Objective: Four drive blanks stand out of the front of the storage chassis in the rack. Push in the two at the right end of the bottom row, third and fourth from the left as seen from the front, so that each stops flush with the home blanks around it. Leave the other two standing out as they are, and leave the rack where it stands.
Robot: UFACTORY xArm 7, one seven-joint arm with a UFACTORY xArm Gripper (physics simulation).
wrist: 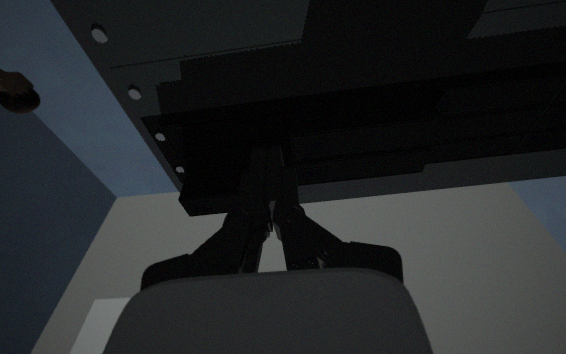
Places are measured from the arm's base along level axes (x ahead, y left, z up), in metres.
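Pixels of known places: gripper, between the fingertips: (pixel 271 164).
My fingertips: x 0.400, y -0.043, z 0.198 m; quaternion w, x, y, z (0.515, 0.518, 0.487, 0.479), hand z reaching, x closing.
Note:
Ahead of a thing's pixels: the offset from my fingertips to its top centre. "pt": to the spot under its first point.
The storage chassis {pt 0.010 m up, 0.069 m ahead, 0.056 m left} (pixel 350 107) is a very dark band across the upper part of the wrist view, in deep shadow. My gripper (pixel 271 164) is shut and empty, its fingertips together against the dark background of the chassis front. Left of the fingers, a dark block {pt 0.075 m up, 0.031 m ahead, 0.071 m right} (pixel 212 202) with a corner at its lower left shows. Right of them, dark front panels {pt 0.050 m up, 0.042 m ahead, 0.063 m left} (pixel 360 167) run on and end in a small step. It is too dark to tell which blanks stand out or are flush, or whether the fingertips touch one.
A rack side strip with several round light spots, one a light disc {pt 0.060 m down, 0.075 m ahead, 0.117 m right} (pixel 99 34), runs down the left of the chassis. A brown rounded object (pixel 19 92) shows at the far left edge. A pale wall or floor surface (pixel 450 240) and blue surfaces lie beyond.

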